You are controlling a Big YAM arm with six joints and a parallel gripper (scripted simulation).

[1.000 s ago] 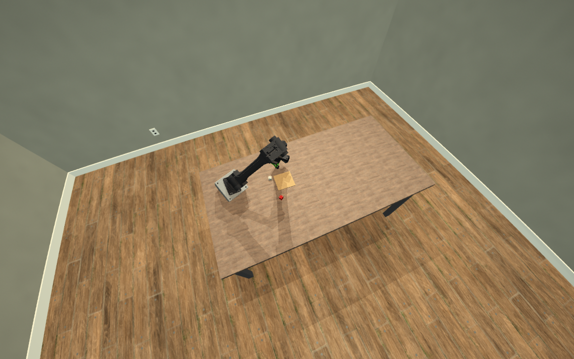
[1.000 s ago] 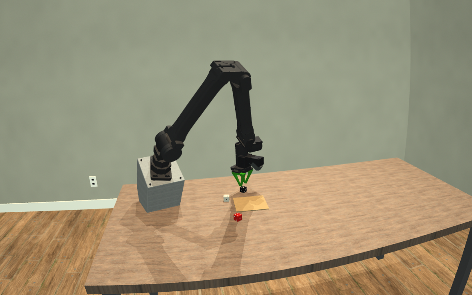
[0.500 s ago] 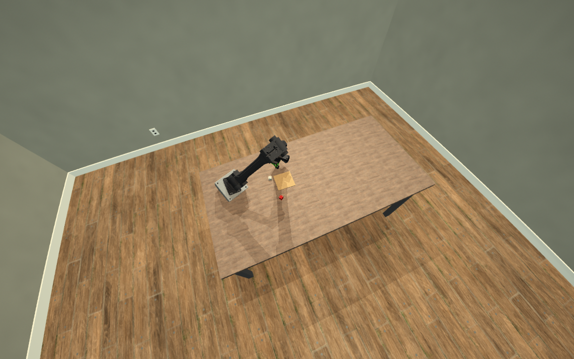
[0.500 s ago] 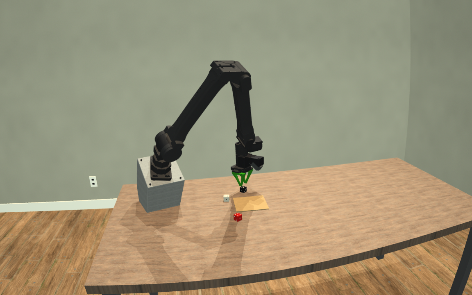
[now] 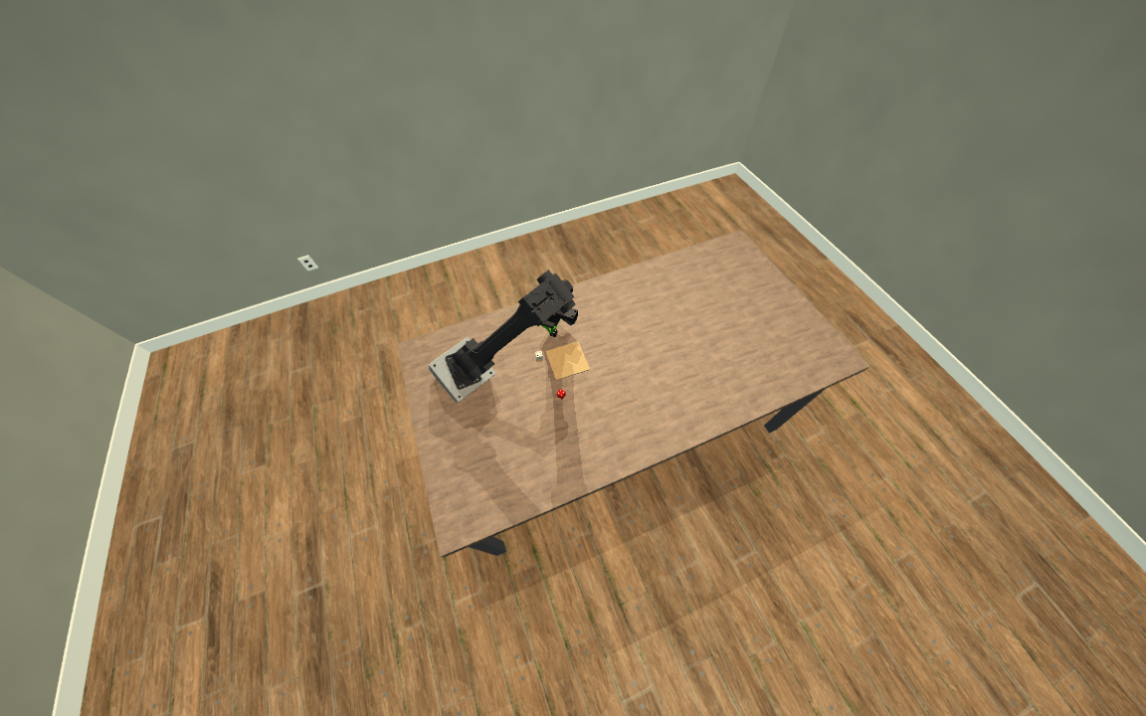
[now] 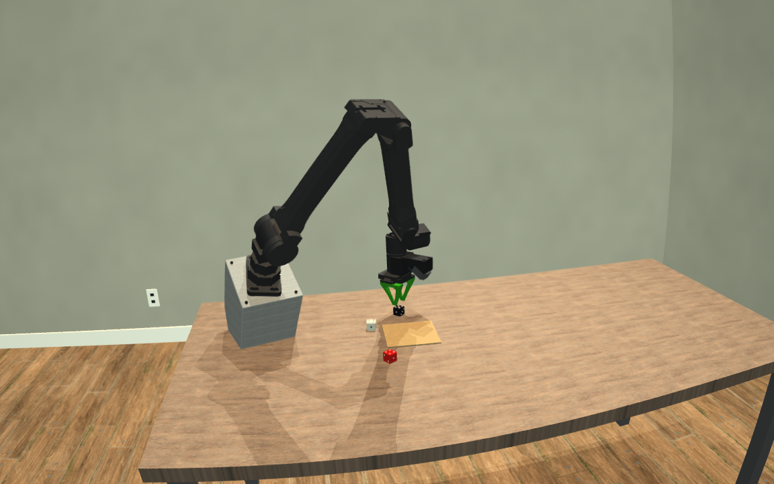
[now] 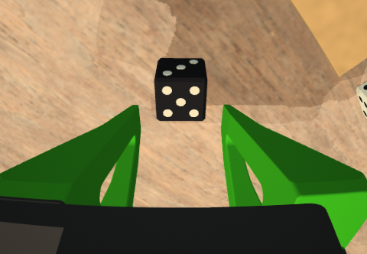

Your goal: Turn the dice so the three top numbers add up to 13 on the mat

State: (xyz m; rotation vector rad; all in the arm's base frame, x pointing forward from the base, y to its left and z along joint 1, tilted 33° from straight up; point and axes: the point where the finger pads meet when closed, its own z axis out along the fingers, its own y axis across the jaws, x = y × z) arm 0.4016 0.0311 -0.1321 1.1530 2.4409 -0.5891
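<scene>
The black die lies 3 cm below my hand. From my hand the other things lie so: tan mat: 1 cm behind, 14 cm to the right, 4 cm below; then white die: 10 cm behind, 7 cm to the right, 3 cm below; then red die: 11 cm behind, 26 cm to the right, 3 cm below.
</scene>
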